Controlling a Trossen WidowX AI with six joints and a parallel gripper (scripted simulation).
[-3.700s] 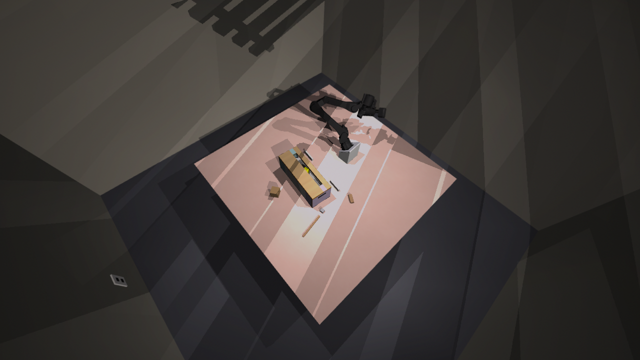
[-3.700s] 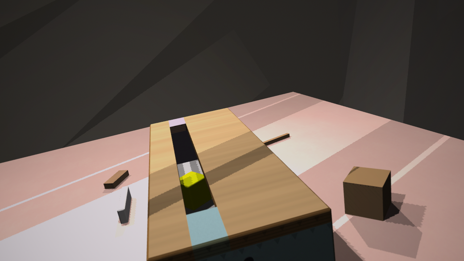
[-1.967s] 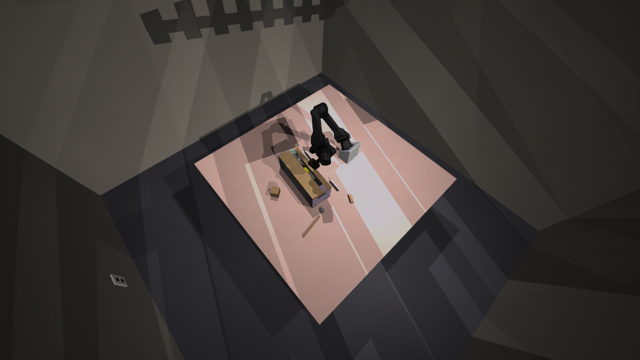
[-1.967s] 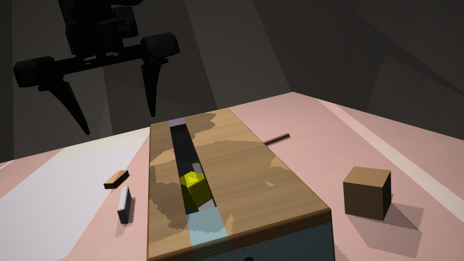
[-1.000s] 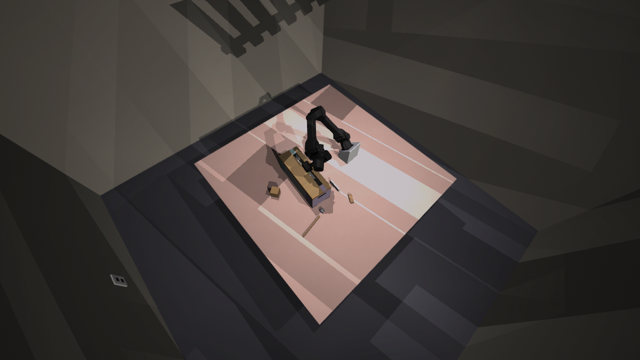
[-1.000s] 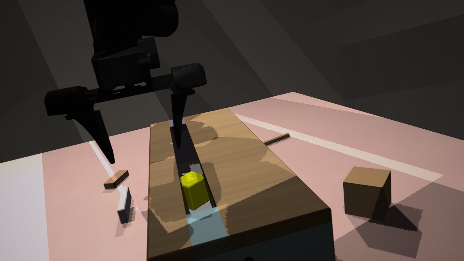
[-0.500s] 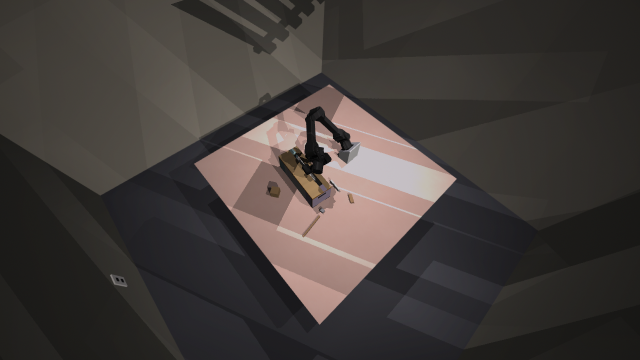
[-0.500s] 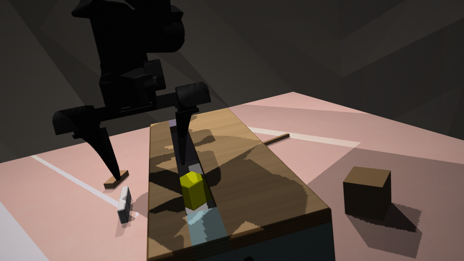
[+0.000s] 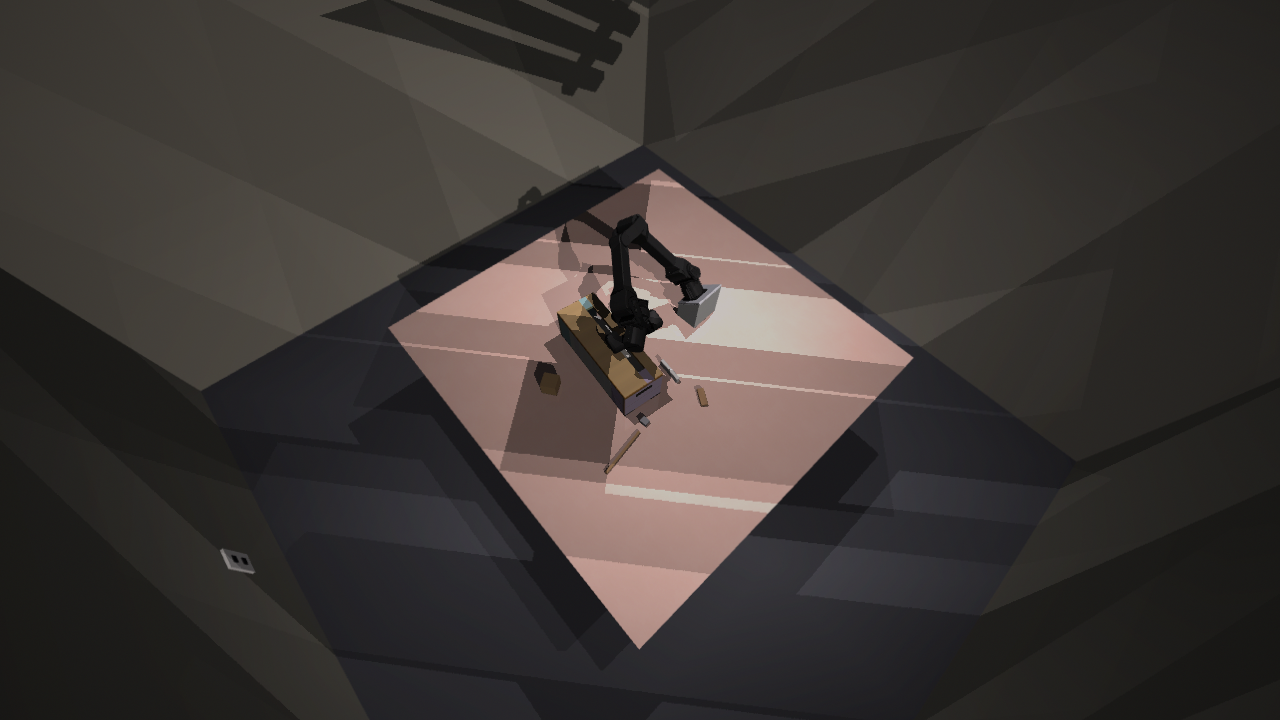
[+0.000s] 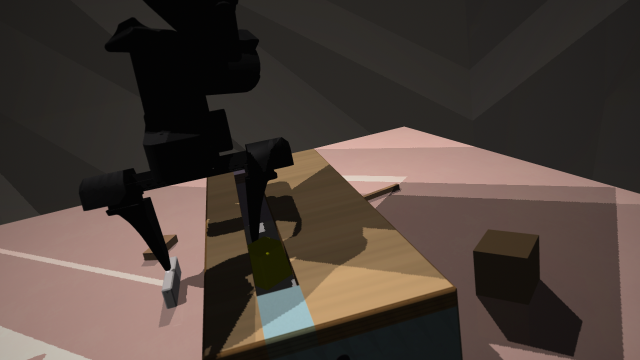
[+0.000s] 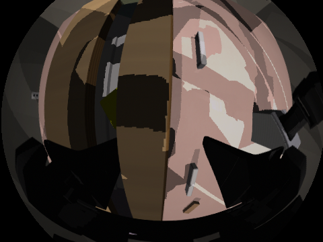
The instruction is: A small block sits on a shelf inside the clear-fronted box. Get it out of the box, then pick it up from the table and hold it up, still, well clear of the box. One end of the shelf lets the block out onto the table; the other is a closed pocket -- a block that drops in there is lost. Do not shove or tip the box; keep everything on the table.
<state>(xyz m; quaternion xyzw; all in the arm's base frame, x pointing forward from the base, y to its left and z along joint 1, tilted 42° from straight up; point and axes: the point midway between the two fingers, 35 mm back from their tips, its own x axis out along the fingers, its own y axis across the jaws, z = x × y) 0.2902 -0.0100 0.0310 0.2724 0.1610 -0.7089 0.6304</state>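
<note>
The yellow block is 4 cm to the right of my gripper tip and 4 cm ahead of it. Also, from my gripper tip: grey piece (20 cm to the left, 15 cm ahead, 8 cm below); then wooden-topped box (3 cm to the right, 3 cm ahead, 2 cm below); then brown cube (27 cm ahead, 10 cm to the right, 6 cm below).
</note>
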